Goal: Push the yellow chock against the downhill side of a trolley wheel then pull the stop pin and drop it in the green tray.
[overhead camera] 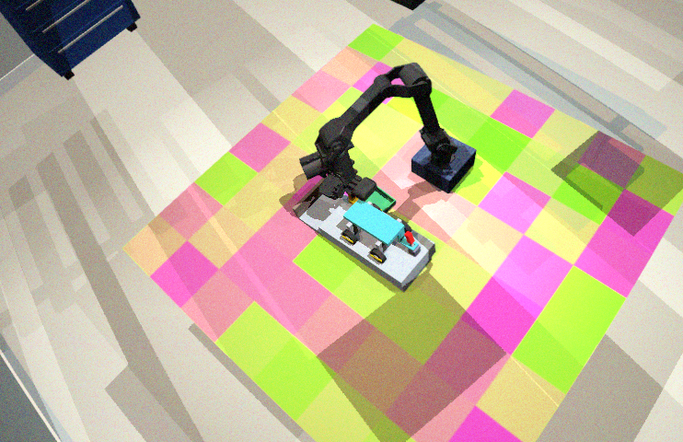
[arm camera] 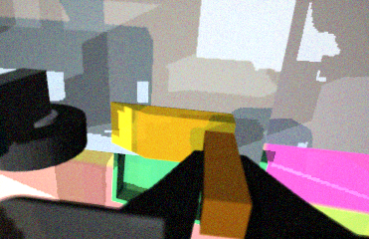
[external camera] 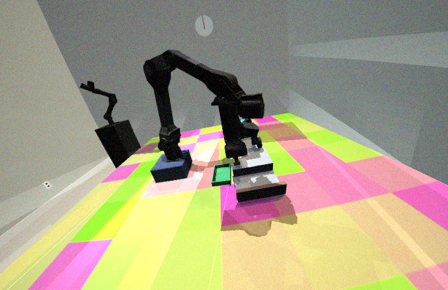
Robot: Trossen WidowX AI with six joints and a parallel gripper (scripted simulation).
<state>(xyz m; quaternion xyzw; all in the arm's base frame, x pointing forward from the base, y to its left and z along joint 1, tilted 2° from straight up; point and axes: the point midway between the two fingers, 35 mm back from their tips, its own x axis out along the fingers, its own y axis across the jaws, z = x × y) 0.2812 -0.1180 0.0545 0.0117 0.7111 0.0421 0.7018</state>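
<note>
Now: the red-headed stop pin 3 cm ahead of my gripper tip, 25 cm to the left of it and 4 cm above it. Round my gripper tip: trolley 5 cm ahead, 14 cm to the left, 2 cm above; yellow chock 2 cm to the left, 1 cm below.
</note>
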